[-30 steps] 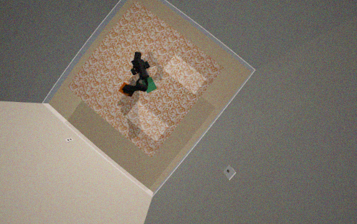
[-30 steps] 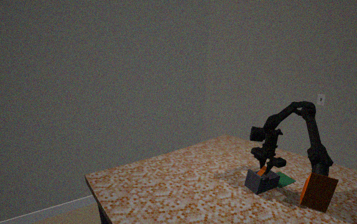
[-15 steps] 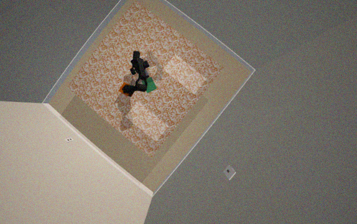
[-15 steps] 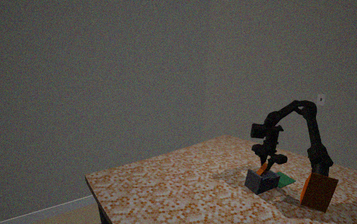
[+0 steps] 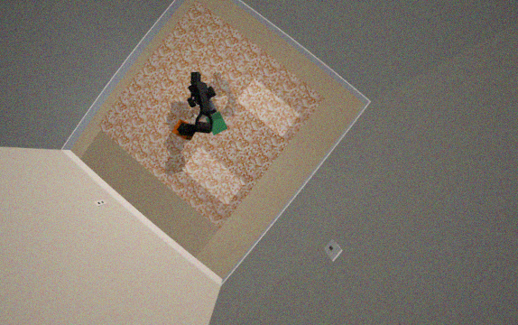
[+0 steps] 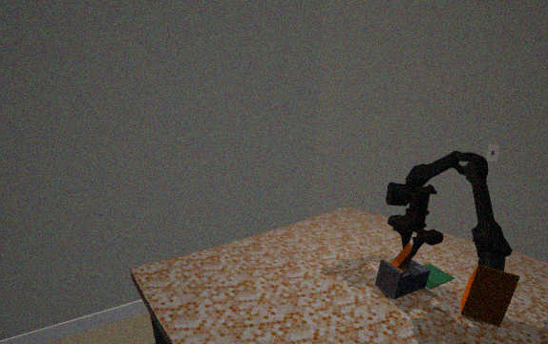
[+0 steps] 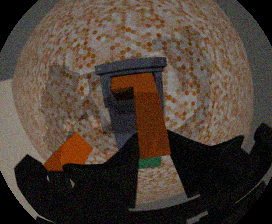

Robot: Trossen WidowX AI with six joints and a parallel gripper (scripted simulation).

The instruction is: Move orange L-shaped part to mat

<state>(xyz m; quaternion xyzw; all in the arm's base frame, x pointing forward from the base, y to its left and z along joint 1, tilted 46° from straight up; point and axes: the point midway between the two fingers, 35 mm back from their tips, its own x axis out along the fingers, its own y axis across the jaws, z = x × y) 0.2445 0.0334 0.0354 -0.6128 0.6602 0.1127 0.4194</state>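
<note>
Right now my gripper tip is 7 cm past the green mat, 12 cm to the left of it and 12 cm above it. The rest, counted from my gripper tip: orange L-shaped part: 4 cm to the left, 3 cm below.
</note>
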